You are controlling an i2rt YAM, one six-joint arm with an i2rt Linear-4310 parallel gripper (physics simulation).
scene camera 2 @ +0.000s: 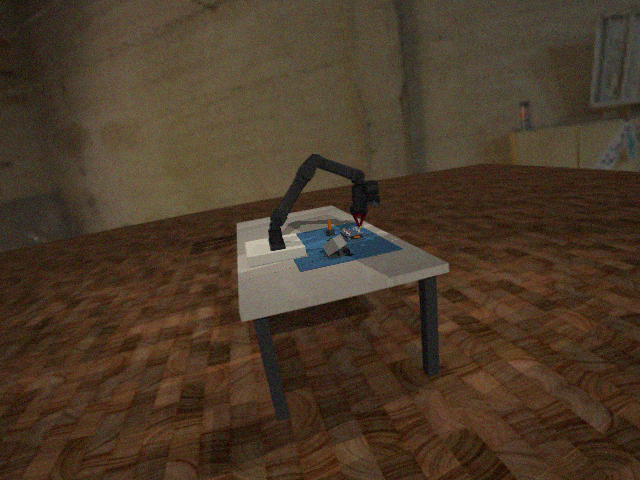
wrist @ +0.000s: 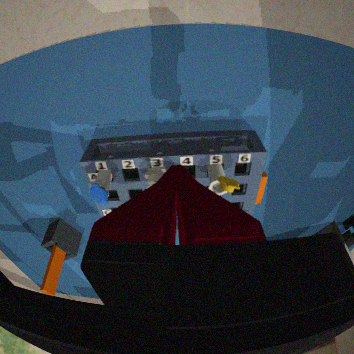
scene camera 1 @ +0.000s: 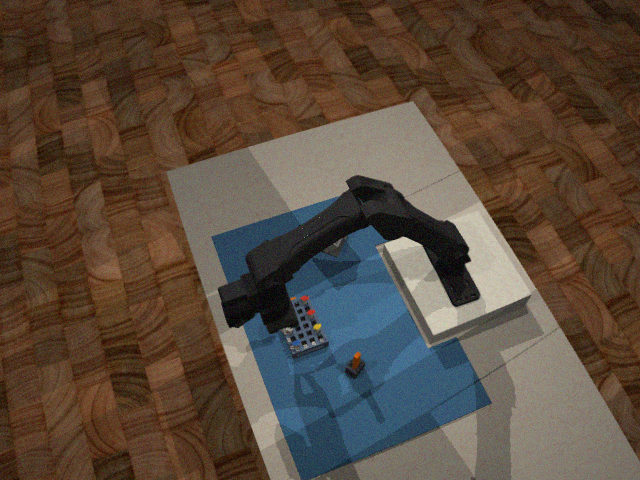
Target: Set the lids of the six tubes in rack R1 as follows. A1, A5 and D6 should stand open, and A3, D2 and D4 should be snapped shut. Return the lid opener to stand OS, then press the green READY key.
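Places are measured from the arm's base along level axes (x ahead, y left, z up), in millimetres.
Where they show: gripper, fingertip midpoint: (scene camera 2: 359, 227) (wrist: 176, 174) (scene camera 1: 281, 325); arm's base, link origin: (scene camera 2: 276, 244) (scene camera 1: 449, 268).
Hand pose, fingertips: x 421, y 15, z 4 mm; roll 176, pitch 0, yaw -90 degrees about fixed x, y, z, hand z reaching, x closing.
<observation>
Each offset is from my fingertips to the top centre of the thing. "spot": to the spot under its first point. Level surfaces: height alone.
Rack R1 @[dx -38, dy -3, dz +14 mm] (scene camera 1: 310, 351) (scene camera 2: 353, 235) (wrist: 256, 170) stands on the blue mat. My gripper (scene camera 2: 359, 226) (wrist: 176, 174) is shut and empty, pointing down above the rack; in the wrist view its tips overlap the A row between columns 3 and 4. A1's blue lid @[dx -17, dy +51, dz -1 mm] (scene camera 1: 295, 343) (wrist: 99, 194) looks shut. A5's yellow lid @[dx +1, dy -30, dz +14 mm] (wrist: 230, 185) hangs beside its open mouth. A3's pale tube @[dx +0, dy +12, dz +7 mm] (wrist: 156, 175) is partly behind the fingers; its lid state is unclear. The D row shows a yellow lid @[dx -74, dy +28, dz -1 mm] (scene camera 1: 317, 327) and two red ones, states unclear. The orange lid opener @[dx -127, dy +135, dz +36 mm] (scene camera 1: 356, 359) (scene camera 2: 329, 225) (wrist: 54, 270) stands upright in stand OS @[dx -127, dy +135, dz -17 mm] (scene camera 1: 353, 369) (wrist: 62, 237).
A grey key box @[dx -179, dy -209, dz +34 mm] (scene camera 1: 336, 248) (scene camera 2: 336, 245) stands on the mat @[dz -49 mm] (scene camera 1: 439, 382), partly under the arm in scene camera 1; its green key cannot be made out. The arm's white base block (scene camera 1: 485, 268) (scene camera 2: 263, 250) borders the mat. An orange strip @[spot: dx -37, dy -68, dz -26 mm] (wrist: 261, 188) marks the rack's column 6 end.
</observation>
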